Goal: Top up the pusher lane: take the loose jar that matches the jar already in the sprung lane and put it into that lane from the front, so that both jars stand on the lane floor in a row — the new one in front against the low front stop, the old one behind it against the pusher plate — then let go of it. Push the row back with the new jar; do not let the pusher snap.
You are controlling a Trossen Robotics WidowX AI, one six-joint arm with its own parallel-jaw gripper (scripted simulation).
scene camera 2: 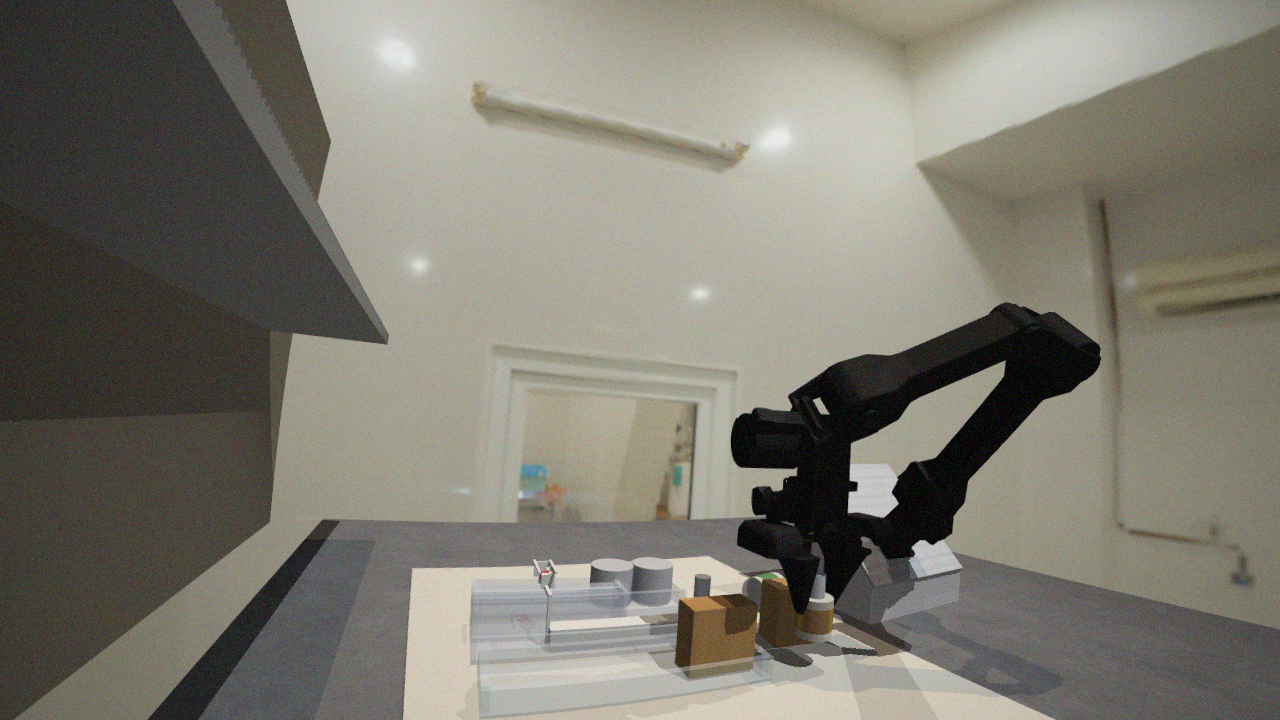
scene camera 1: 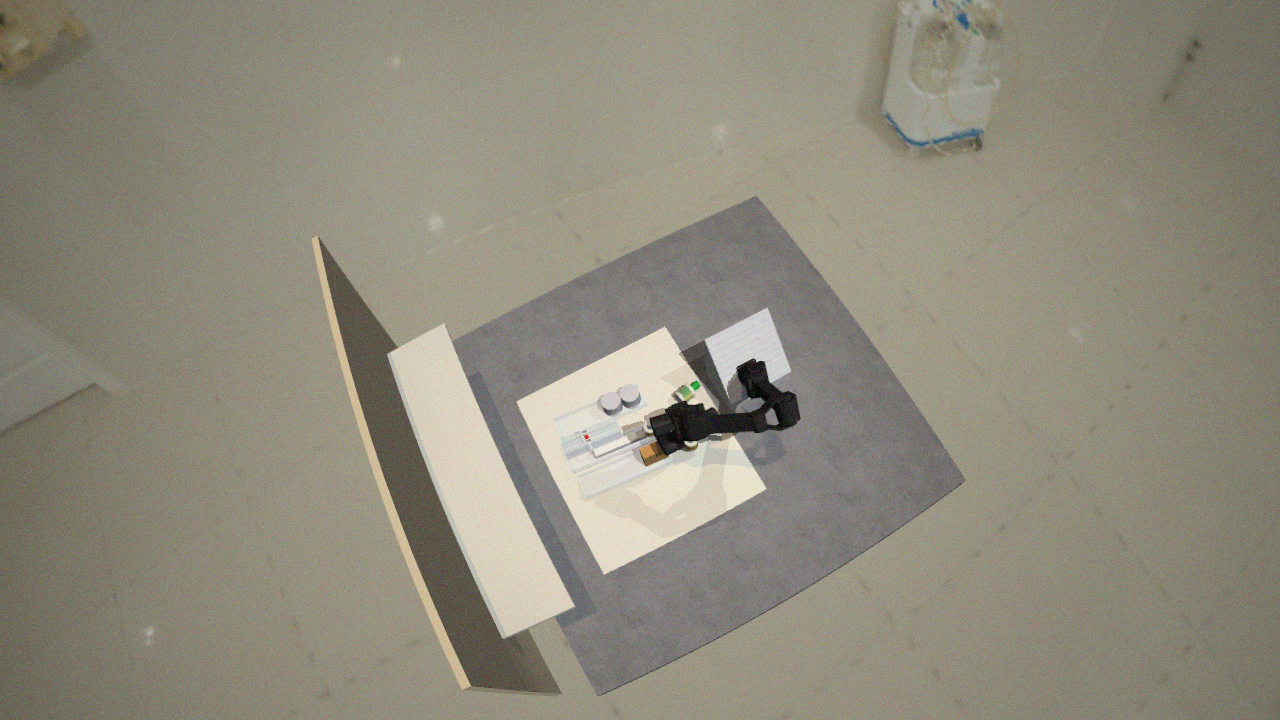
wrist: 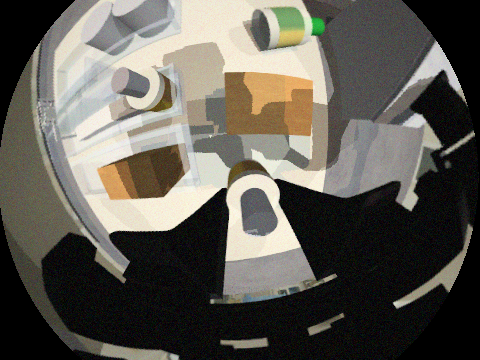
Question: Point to a shelf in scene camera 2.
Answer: At 147, 136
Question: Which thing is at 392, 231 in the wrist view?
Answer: The gripper.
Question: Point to a brown box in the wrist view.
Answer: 256, 102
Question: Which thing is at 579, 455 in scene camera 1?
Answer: A clear pusher lane.
